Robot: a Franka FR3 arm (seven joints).
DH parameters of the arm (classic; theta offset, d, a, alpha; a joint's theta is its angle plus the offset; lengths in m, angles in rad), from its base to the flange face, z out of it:
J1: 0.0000 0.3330 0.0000 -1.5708
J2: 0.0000 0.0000 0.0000 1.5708
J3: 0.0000 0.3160 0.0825 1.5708
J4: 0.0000 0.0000 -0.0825 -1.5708
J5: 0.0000 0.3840 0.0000 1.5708
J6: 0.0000 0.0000 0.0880 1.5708
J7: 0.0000 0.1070 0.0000 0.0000
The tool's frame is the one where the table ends.
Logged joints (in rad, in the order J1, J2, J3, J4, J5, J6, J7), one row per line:
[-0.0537 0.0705 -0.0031 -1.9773 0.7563 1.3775 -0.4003]
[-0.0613 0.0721 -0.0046 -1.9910 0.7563 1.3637 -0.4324]
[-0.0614 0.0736 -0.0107 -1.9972 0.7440 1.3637 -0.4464]
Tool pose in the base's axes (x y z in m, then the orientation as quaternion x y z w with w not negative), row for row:
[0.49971 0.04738 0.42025 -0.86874 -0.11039 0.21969 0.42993]
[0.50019 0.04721 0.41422 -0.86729 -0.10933 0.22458 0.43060]
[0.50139 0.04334 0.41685 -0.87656 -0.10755 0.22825 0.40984]
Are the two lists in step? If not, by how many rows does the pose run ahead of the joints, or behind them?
The pose runs 2 rows ahead of the joints: the pose in row i belongs to the joints in row i + 2.
